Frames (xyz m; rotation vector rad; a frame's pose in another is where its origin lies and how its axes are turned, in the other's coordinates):
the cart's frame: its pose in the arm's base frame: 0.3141 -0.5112 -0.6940 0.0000 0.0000 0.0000
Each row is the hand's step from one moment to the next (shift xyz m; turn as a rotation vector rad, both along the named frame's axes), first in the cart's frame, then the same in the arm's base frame.
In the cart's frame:
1: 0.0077 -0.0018 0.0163 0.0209 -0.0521 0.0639
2: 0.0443 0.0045 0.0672 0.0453 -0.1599 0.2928
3: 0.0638 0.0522 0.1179 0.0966 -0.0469 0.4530
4: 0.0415 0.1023 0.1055 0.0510 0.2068 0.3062
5: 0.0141 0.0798 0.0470 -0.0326 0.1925 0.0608
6: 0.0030 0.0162 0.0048 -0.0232 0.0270 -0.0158
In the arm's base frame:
1: 0.0077 -0.0018 0.0163 0.0209 -0.0521 0.0639
2: 0.0443 0.0045 0.0672 0.0453 -0.1599 0.2928
3: 0.0638 0.0522 0.1179 0.0966 -0.0469 0.4530
4: 0.0415 0.1023 0.1055 0.0510 0.2068 0.3062
5: 0.0141 0.0798 0.0470 -0.0326 0.1925 0.0608
6: 0.0030 0.0162 0.0048 -0.0232 0.0270 -0.0158

